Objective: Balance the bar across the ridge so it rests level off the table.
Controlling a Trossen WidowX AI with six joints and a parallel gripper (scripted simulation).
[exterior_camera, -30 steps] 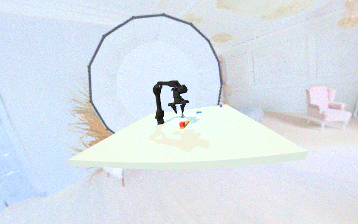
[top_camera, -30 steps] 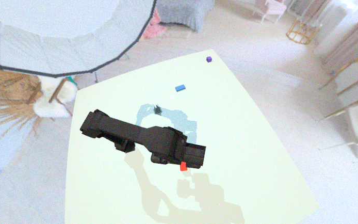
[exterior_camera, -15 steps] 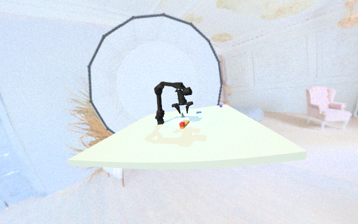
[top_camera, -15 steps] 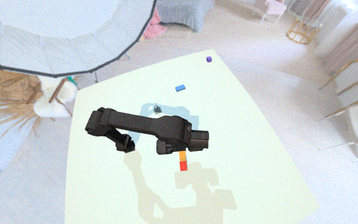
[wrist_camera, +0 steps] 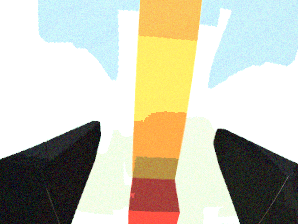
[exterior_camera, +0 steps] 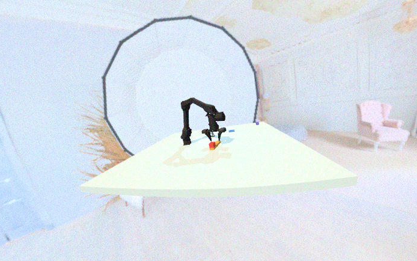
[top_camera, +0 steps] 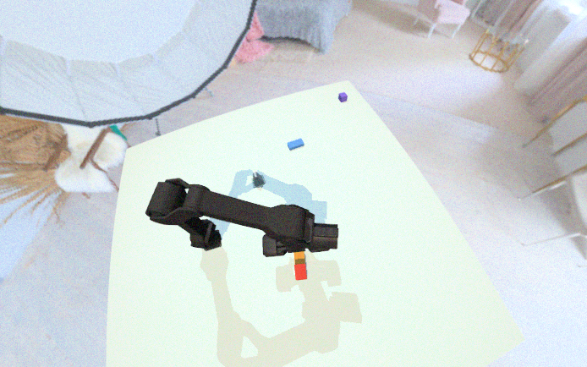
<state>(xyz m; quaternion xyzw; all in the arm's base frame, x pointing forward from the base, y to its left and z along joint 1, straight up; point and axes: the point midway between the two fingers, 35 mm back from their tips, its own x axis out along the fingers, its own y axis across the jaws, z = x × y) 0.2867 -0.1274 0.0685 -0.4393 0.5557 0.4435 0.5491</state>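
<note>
Right now my gripper tip is 7 cm past the grey-green ridge, 31 cm to the right of it and 2 cm below it. Also, from my gripper tip: blue block 13 cm ahead, 42 cm to the left, 3 cm below; purple cube 45 cm ahead, 63 cm to the left, 2 cm below.
</note>
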